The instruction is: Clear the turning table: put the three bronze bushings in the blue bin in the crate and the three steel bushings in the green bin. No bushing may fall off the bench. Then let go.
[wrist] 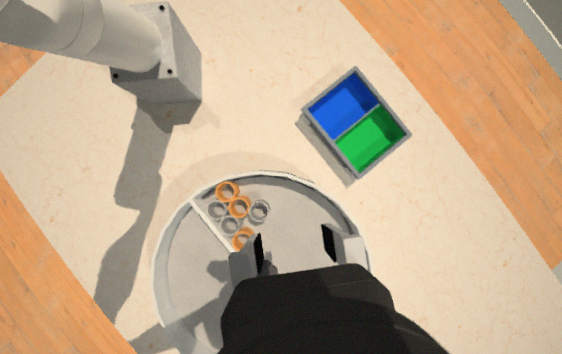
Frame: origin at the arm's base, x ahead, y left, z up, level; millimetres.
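Where they show: gripper, fingertip midpoint: (292, 241); arm's base, origin of the base link: (137, 44).
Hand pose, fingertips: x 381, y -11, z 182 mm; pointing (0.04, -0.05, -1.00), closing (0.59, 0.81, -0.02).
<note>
Things, the pixels of their top centre, and the offset from my fingertips. "pt": a spot on its surface instead. Level surfaces: height alone.
- round grey turning table, middle of its top: (262, 276) dx +71, dy -136, dz -268 mm
- grey crate, middle of its top: (357, 121) dx -19, dy +222, dz -279 mm
- blue bin, surface spot: (335, 112) pt dx -66, dy +218, dz -323 mm
- green bin, surface spot: (365, 142) pt dx +28, dy +219, dz -323 mm
- pale bench, its level: dz -329 mm
Three bronze bushings (219, 193) (248, 207) (237, 234) and three steel bushings (209, 210) (230, 234) (252, 211) sit on the round grey turning table (295, 210), grouped beside its white divider bar (212, 225). The lowest bronze one is close to the bar and partly hidden by the left finger. One steel bushing stands a little apart on the right of the group. My gripper (292, 241) is open and empty, above the turning table, right of the bushings in the view. The grey crate (385, 156) holds the blue bin (335, 112) and the green bin (365, 142); no bushing shows in either.
The robot's grey base block (185, 75) and pale arm (120, 35) are at the upper left. A raised rim surrounds the turning table. The crate stands on the pale bench (450, 215), up and right of the turning table. Wooden floor (450, 60) shows beyond the bench edges.
</note>
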